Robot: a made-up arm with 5 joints.
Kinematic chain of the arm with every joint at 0, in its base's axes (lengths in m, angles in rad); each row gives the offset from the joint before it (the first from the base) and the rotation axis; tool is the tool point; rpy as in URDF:
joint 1: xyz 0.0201 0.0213 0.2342 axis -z
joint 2: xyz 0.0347 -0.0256 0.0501 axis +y
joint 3: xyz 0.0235 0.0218 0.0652 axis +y
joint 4: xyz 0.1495 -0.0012 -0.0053 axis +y
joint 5: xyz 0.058 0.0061 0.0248 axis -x
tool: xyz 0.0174 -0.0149 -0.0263 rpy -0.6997 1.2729 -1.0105
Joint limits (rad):
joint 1: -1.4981..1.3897
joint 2: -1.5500..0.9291
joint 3: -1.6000..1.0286
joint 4: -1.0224..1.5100
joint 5: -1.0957..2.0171
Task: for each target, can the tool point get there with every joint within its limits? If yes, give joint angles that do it. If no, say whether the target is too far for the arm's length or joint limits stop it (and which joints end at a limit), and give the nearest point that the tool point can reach.
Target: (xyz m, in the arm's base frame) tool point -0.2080 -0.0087 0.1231
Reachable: no: joint limits stop it (at a limit: joint 2, joint 3, joint 5) | nearest point -0.1812 -0.0052 0.2259 | short by 0.106 m
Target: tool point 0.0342 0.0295 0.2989
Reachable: no: joint limits stop it (at a limit: joint 1, joint 2, joint 3, joint 4) | nearest point 0.0189 0.0516 0.1972 | short by 0.105 m
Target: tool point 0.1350 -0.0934 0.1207
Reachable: yes | joints 0.7818 0.4965 0.5935 0.2570 -0.4623
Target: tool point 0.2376 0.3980 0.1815
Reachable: no: too far | nearest point 0.1833 0.3040 0.2215 | short by 0.116 m
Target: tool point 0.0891 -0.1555 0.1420
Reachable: yes | joints 1.0654 0.1887 0.7544 0.6936 1.5689
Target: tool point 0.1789 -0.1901 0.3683
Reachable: yes | joints 0.8190 -0.2704 0.2984 -0.1110 0.8346
